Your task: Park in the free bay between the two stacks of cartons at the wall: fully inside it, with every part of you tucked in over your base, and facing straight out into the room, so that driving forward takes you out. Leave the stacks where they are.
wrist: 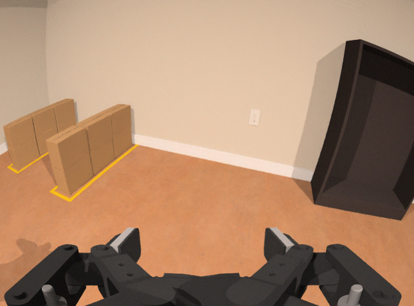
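The nearer stack of cartons (91, 147) stands at the left of the wrist view, its far end close to the wall (195, 75). The farther stack of cartons (42, 131) stands beyond it at the far left edge. Yellow floor tape (107, 171) runs along the near stack's right side, and more yellow tape (33, 161) shows along the far stack. The bay between the stacks is mostly hidden behind the nearer stack. My gripper (201, 242) is open and empty at the bottom of the view, well apart from both stacks.
A dark open-fronted cabinet (335, 125) stands against the wall at the right. A white outlet (254, 117) is on the wall, above a white baseboard (215, 158). A shadow (35, 252) falls on the floor at the lower left.
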